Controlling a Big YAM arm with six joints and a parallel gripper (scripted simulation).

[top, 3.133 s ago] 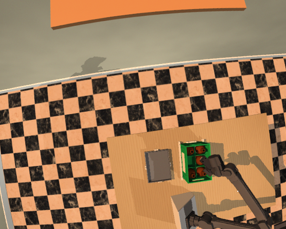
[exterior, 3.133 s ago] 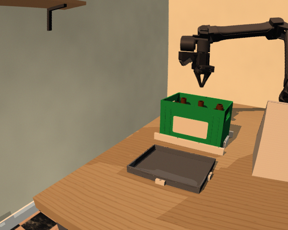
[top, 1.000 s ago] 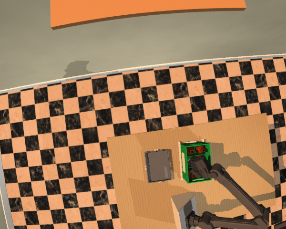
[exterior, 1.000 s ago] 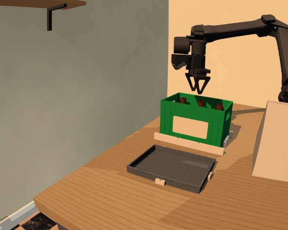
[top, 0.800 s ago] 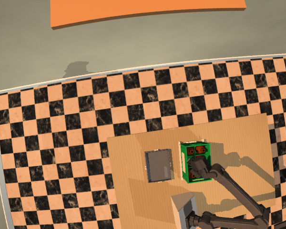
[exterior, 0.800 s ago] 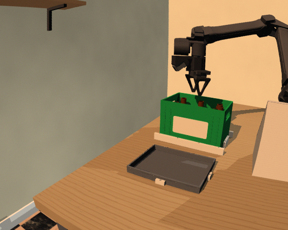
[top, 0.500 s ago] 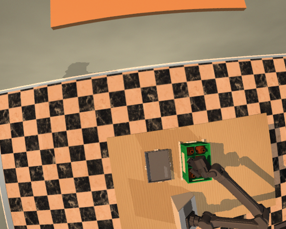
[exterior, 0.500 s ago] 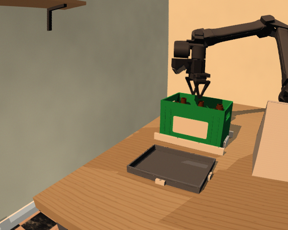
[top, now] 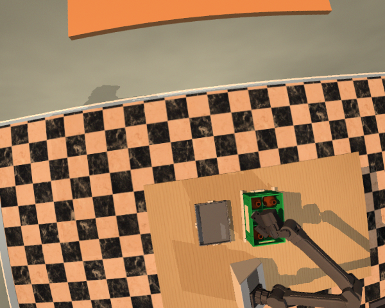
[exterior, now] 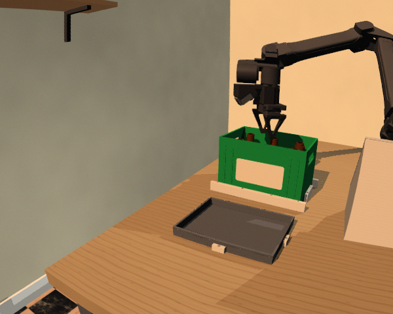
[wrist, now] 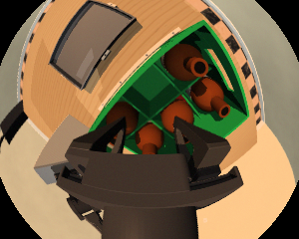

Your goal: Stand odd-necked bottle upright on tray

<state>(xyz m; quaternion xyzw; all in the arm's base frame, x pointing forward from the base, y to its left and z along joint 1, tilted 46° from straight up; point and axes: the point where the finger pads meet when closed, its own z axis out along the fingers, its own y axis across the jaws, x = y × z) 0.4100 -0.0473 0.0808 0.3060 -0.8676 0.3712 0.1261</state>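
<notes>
My gripper is now 110 mm above the green crate, 40 mm to the left of it and 10 mm past it. From my hand the other things lie so: dark grey tray (240 mm to the left, 180 mm below).
</notes>
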